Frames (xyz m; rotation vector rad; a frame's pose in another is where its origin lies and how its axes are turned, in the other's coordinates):
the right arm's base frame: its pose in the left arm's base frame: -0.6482 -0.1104 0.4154 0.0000 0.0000 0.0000
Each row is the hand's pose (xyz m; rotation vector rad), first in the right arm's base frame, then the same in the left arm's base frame.
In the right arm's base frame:
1: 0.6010 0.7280 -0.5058 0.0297 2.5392 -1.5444
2: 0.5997 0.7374 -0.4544 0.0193 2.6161 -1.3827
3: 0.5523 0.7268 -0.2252 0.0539 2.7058 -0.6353
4: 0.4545 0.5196 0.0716 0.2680 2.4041 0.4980
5: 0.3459 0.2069 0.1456 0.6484 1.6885 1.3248
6: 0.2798 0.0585 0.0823 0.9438 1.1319 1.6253
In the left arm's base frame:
1: -0.0472 0.6176 -0.0904 0.0297 2.5392 -1.5444
2: -0.0485 0.6270 -0.0390 0.0193 2.6161 -1.3827
3: -0.0959 0.6164 0.1902 0.0539 2.7058 -0.6353
4: -0.1937 0.4092 0.4870 0.2680 2.4041 0.4980
5: -0.3023 0.0965 0.5610 0.6484 1.6885 1.3248
6: -0.3684 -0.0519 0.4977 0.9438 1.1319 1.6253

